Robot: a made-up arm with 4 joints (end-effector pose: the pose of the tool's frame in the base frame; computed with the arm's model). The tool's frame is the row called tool. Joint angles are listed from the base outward.
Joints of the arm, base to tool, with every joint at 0 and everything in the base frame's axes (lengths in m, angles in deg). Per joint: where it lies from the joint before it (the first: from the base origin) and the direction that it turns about. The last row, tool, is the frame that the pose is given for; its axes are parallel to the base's.
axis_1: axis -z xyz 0 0 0.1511
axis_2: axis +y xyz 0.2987 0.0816 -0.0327
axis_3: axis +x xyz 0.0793 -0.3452 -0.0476
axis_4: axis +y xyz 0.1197 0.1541 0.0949
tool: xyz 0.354 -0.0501 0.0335
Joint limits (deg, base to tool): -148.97..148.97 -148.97..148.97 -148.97..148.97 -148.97..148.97
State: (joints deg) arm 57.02 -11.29 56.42 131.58
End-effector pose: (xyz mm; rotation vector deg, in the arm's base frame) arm 125.4 -277.7 50.3 66.04 79.68 24.50
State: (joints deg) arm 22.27 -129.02 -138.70 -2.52
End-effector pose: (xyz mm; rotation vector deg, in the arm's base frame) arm 23.1 -276.1 687.9 84.53 41.64 150.76
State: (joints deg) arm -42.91 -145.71 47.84 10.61
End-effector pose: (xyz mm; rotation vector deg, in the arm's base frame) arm 18.1 -311.2 370.9 62.58 -122.40 80.48
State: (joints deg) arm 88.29 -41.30 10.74 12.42
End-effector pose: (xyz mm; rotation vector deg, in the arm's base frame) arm -150.1 -703.4 499.5 -14.30 -29.91 -81.16
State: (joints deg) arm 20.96 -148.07 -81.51 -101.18
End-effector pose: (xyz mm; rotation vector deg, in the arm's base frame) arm 309.5 77.0 243.1 98.59 70.75 24.86
